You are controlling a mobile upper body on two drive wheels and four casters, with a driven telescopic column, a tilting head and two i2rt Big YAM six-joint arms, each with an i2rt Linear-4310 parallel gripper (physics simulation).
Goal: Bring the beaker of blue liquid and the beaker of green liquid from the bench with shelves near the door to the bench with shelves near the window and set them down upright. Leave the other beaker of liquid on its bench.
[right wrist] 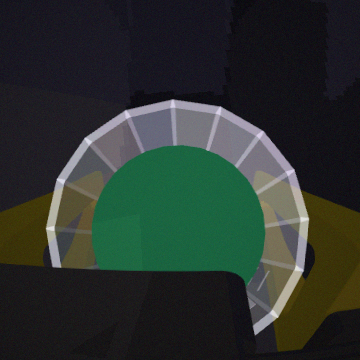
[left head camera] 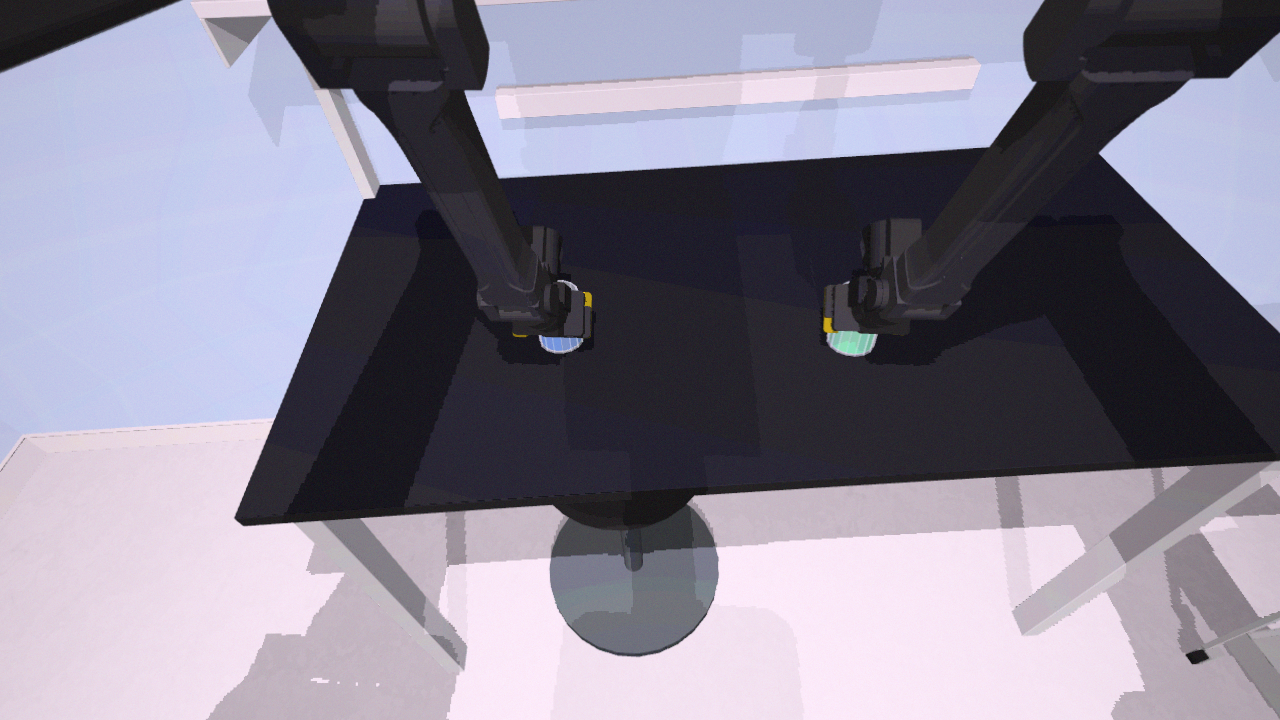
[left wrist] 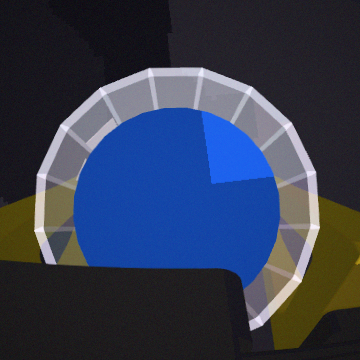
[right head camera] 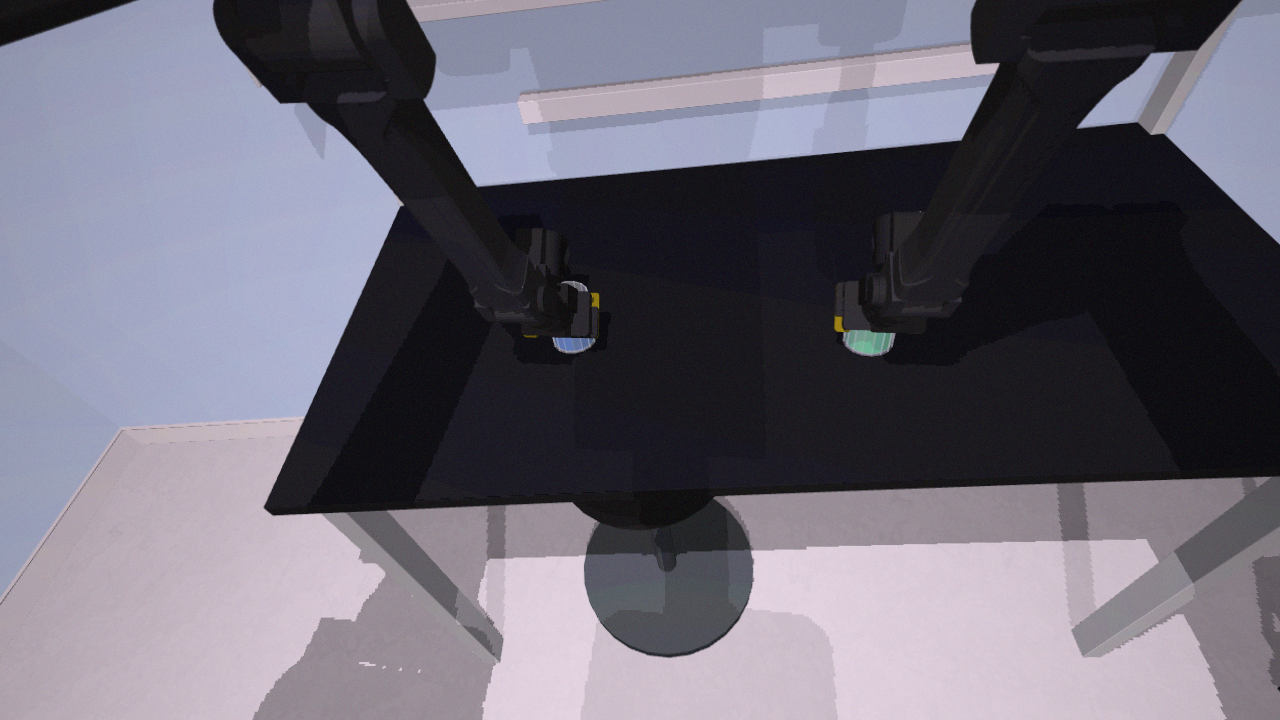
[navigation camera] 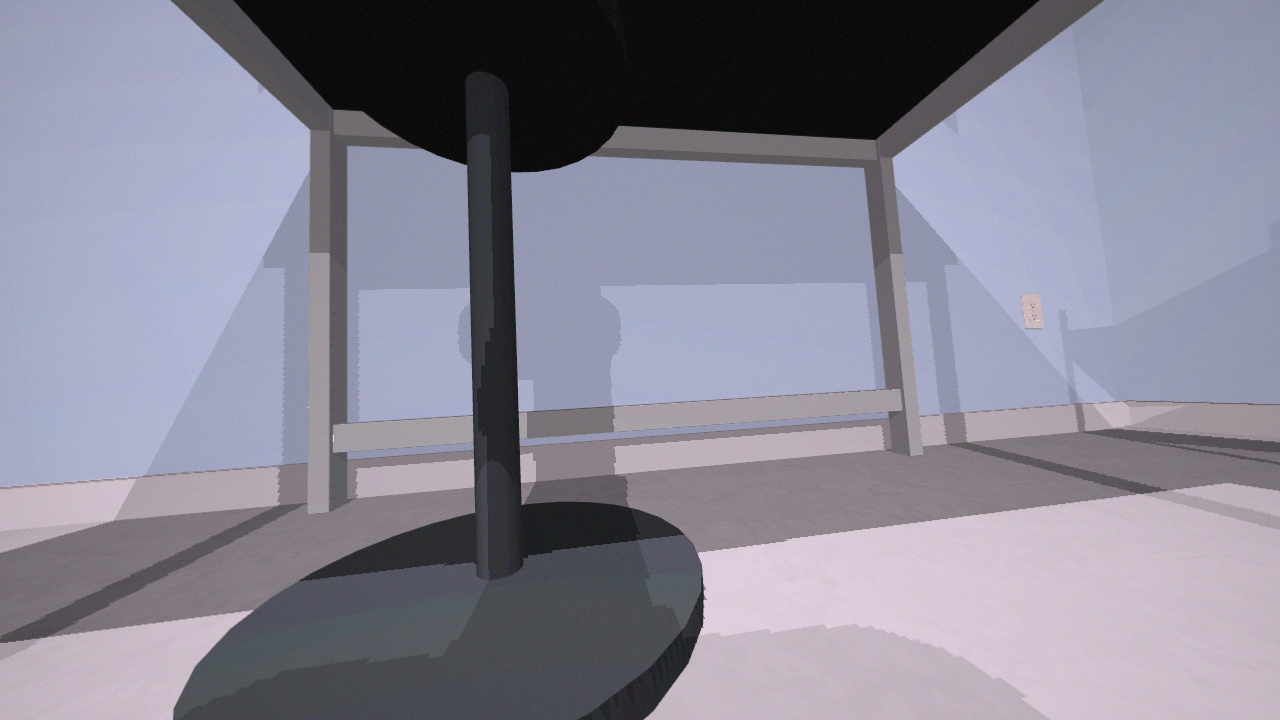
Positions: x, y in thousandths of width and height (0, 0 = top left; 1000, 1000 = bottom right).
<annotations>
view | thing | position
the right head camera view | my left gripper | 449, 444
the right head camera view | beaker of green liquid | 675, 476
</annotations>
